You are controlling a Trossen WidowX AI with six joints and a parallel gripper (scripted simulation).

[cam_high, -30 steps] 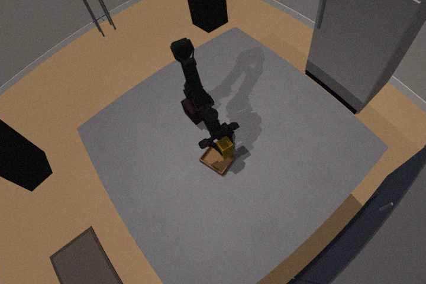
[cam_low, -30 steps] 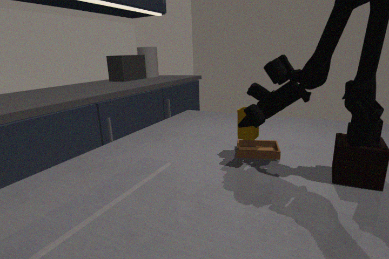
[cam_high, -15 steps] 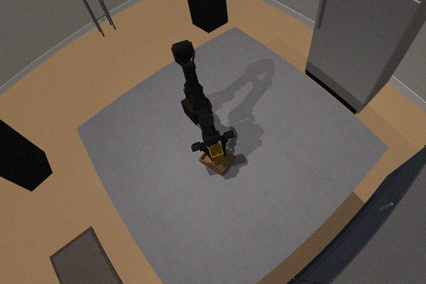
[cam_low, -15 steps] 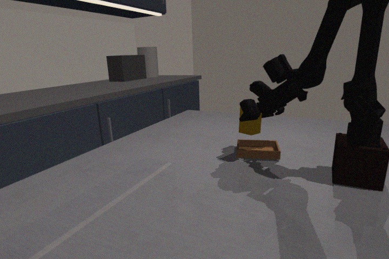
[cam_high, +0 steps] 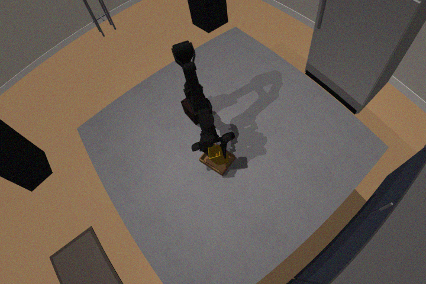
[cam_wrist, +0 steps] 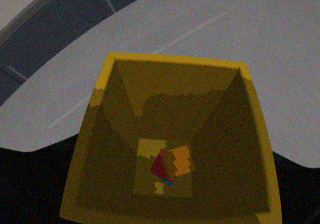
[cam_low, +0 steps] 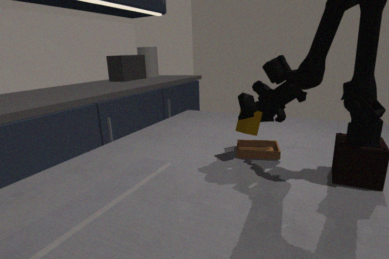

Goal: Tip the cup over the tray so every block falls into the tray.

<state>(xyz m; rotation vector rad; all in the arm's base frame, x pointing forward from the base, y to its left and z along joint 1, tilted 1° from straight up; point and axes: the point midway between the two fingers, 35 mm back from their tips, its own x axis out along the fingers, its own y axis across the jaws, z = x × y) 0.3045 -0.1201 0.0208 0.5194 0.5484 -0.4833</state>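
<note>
My gripper tip is 2 cm past the blue block, 2 cm to the right of it and 3 cm above it. From my gripper tip the other things lie so: orange block: 2 cm behind, 1 cm to the left; then yellow cup: 1 cm behind, 2 cm to the left, 2 cm below.
</note>
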